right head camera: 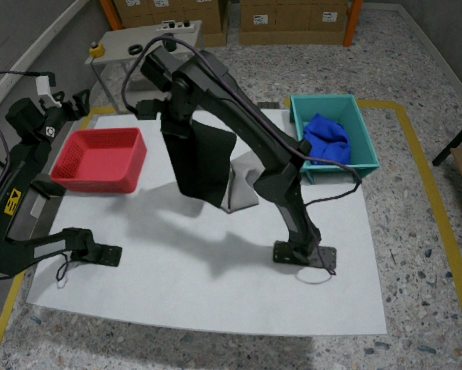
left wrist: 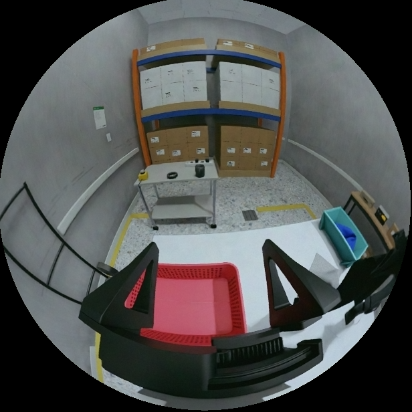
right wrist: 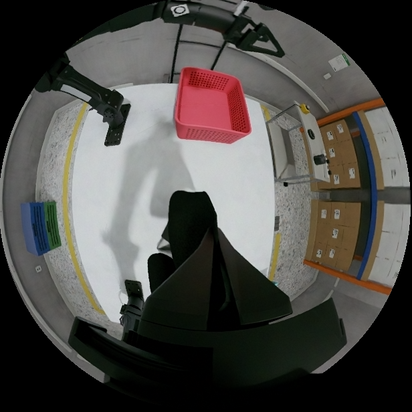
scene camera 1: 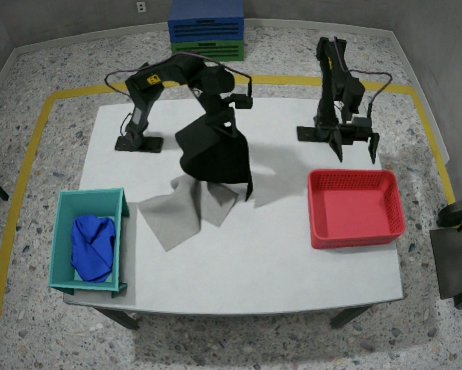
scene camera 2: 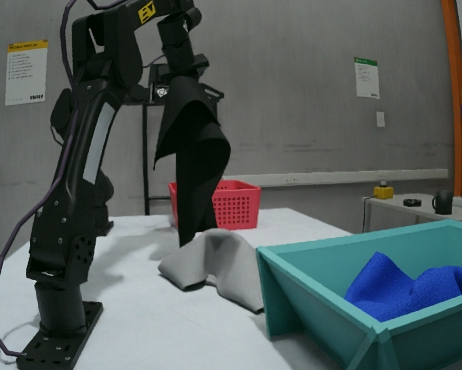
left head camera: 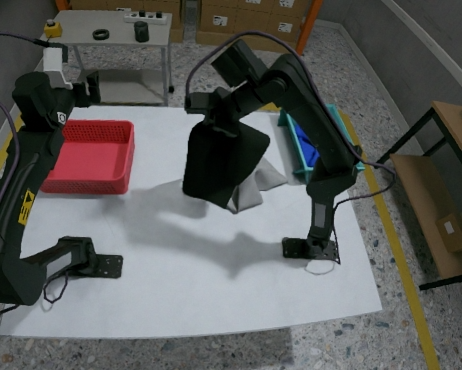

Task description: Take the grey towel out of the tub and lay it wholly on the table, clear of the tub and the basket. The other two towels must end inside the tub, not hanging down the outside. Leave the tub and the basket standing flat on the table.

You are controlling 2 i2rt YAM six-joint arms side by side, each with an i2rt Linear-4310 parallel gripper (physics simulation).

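Note:
The grey towel point(left head camera: 250, 195) point(right head camera: 244, 192) point(scene camera 1: 172, 217) point(scene camera 2: 227, 260) lies folded on the table beside the teal tub point(right head camera: 369, 137) point(scene camera 1: 62, 240) point(scene camera 2: 312, 310), with a narrow gap in scene camera 1. The blue towel point(right head camera: 327, 142) point(scene camera 1: 92, 247) point(scene camera 2: 395, 295) lies bunched inside the tub. My right gripper point(right wrist: 213, 232) is shut on the black towel point(left head camera: 220, 165) point(right head camera: 202, 165) point(scene camera 1: 215, 157) point(scene camera 2: 197, 155), which hangs above the table by the grey towel. I cannot tell whether its lower end touches it. My left gripper point(scene camera 1: 357, 161) point(left wrist: 210, 246) is open and empty near the red basket point(left head camera: 95, 189) point(right head camera: 100, 185) point(scene camera 1: 357, 243).
The basket stands flat on the white table point(left head camera: 200, 300) point(scene camera 1: 250, 280), across from the tub. A side table point(left head camera: 105, 22) with a dark mug point(left head camera: 141, 31) stands behind the work table. Blue and green crates point(scene camera 1: 206, 25) stand on the floor in scene camera 1.

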